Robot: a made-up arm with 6 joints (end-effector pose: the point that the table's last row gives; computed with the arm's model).
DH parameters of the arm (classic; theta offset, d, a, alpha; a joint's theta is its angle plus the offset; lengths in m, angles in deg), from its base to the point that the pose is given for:
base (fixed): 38.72 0 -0.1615 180
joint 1: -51.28 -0.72 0.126 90
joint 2: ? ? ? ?
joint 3: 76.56 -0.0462 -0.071 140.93
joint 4: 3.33 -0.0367 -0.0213 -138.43
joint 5: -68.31 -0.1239 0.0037 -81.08
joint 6: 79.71 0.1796 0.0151 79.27
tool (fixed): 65.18 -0.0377 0 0
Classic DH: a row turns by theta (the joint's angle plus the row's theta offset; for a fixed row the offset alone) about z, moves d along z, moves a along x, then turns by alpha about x.
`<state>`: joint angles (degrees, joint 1 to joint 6).
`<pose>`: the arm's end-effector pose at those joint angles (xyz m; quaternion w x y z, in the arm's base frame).
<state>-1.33 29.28 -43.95 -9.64 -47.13 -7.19</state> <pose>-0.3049 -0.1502 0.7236 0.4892 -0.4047 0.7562 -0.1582</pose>
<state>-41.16 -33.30 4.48 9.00 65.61 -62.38</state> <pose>-0.1729 -0.2792 0.7955 0.6353 0.0590 -0.4968 -0.5883</pose>
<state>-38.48 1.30 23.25 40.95 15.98 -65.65</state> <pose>-0.3798 -0.2331 0.7569 0.0544 0.1778 -0.7516 -0.6328</pose>
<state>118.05 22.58 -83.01 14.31 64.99 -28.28</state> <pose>0.0278 0.2200 0.7699 0.2865 0.6561 0.6979 -0.0210</pose>
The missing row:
joint 2: 88.13 0.1569 0.0104 87.28
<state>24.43 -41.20 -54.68 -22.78 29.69 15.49</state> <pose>-0.4234 -0.0333 0.7271 0.0272 0.0022 0.9712 0.2368</pose>
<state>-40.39 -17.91 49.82 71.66 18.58 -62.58</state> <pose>-0.4194 -0.2000 0.7415 0.0652 0.0094 -0.7421 -0.6671</pose>
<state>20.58 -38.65 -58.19 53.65 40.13 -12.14</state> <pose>-0.3414 0.1328 0.6058 0.5766 0.1579 0.5849 0.5482</pose>
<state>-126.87 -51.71 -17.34 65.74 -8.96 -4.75</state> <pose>-0.1832 -0.4012 0.6441 0.2577 0.3984 -0.6057 -0.6388</pose>
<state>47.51 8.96 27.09 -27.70 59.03 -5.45</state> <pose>-0.0541 -0.1222 0.8578 0.7682 -0.1953 -0.4548 -0.4061</pose>
